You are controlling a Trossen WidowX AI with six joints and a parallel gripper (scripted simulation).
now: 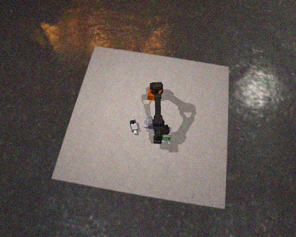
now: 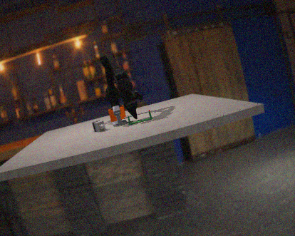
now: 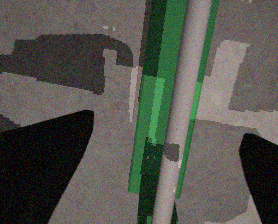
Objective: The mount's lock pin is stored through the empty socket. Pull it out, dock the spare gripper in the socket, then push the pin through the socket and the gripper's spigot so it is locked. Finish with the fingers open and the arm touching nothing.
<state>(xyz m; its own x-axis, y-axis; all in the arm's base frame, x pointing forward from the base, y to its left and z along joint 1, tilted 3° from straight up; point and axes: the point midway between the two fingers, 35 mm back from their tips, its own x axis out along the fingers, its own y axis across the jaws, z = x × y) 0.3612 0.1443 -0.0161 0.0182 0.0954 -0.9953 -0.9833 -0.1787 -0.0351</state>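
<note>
Now: the green pin cradle 20 mm to the left of my gripper tip. The rest, counted from my gripper tip: mount 90 mm behind, 110 mm to the right, 30 mm above; then spare gripper 10 mm behind, 210 mm to the right.
</note>
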